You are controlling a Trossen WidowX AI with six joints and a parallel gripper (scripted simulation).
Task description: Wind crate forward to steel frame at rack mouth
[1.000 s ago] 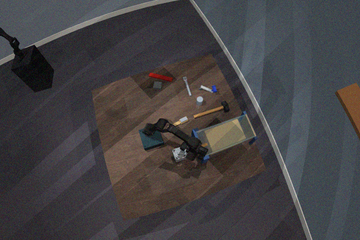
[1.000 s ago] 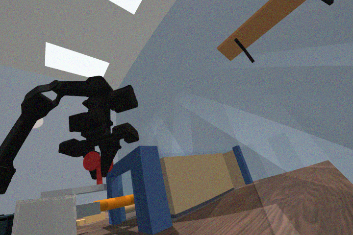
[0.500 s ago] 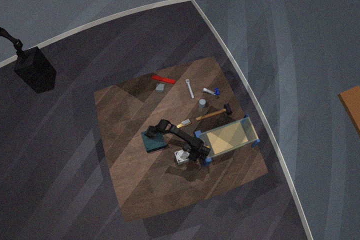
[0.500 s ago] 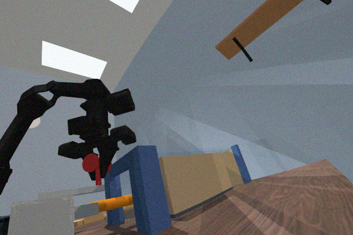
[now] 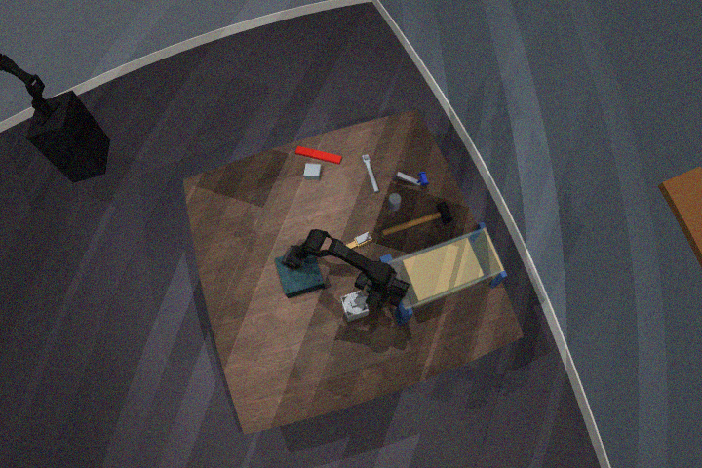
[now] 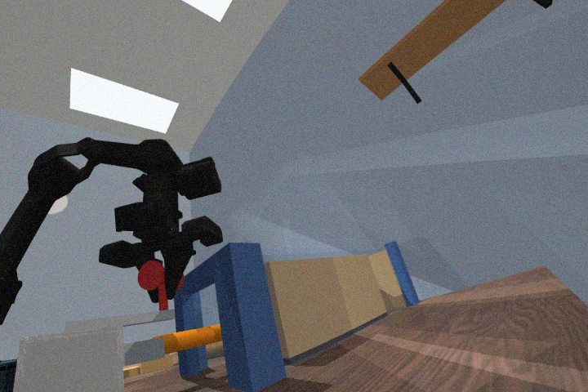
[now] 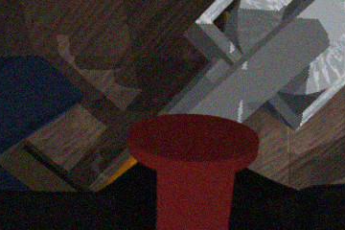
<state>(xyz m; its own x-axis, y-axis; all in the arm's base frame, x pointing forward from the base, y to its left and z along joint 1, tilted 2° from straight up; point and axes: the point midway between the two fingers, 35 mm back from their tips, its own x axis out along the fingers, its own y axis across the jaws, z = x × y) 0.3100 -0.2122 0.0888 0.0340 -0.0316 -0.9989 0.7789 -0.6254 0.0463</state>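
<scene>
The blue steel frame lies 60 mm ahead of my gripper tip, 10 mm to the left of it and 10 mm below it. Round my gripper tip: red-knobbed winch handle (40 mm behind, 10 mm below); then red knob (20 mm above); then grey winch (110 mm behind, 20 mm to the right, 80 mm below).
</scene>
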